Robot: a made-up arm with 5 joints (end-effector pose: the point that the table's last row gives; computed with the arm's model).
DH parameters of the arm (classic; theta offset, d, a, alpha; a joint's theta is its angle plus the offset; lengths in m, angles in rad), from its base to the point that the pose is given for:
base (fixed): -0.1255 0 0.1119 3.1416
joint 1: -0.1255 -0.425 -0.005 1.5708
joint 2: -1.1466 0 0.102 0
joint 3: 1.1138 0 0.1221 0
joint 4: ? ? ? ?
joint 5: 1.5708 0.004 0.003 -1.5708
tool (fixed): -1.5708 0.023 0 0
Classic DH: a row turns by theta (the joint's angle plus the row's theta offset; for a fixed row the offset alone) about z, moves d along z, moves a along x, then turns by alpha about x.
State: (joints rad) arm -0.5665 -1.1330 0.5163 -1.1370 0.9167
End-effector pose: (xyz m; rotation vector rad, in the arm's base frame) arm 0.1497 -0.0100 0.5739 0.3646 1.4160 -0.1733
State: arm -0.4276 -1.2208 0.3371 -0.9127 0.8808
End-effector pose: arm 0.1235 -0.0268 0.5913 0.4512 1.3593 -0.2393
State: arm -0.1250 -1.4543 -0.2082 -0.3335 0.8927
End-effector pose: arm 0.0159 -0.0431 0.5986 0.7188 1.1070 -0.4036
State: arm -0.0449 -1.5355 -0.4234 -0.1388 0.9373
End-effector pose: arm -0.0254 -0.0379 0.5823 0.8248 0.9806 -0.4493
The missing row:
joint 4: -1.538 -0.001 0.008 1.5708
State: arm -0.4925 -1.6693 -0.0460 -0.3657 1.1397
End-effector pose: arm 0.0173 -0.0877 0.5764 0.7536 1.1415 -0.1899
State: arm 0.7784 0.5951 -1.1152 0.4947 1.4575
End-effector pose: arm 0.2239 -0.1584 0.5449 -0.7945 -1.8763 1.6925
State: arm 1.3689 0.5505 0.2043 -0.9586 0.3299
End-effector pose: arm 0.1396 -0.1818 0.3863 -1.9581 -2.3178 0.5874
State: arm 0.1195 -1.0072 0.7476 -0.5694 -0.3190
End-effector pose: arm 0.1742 -0.0125 0.5337 -0.0249 2.2858 0.3062
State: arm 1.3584 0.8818 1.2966 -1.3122 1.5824
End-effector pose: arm 0.0935 -0.0469 0.3557 -0.3853 -1.5632 0.7243
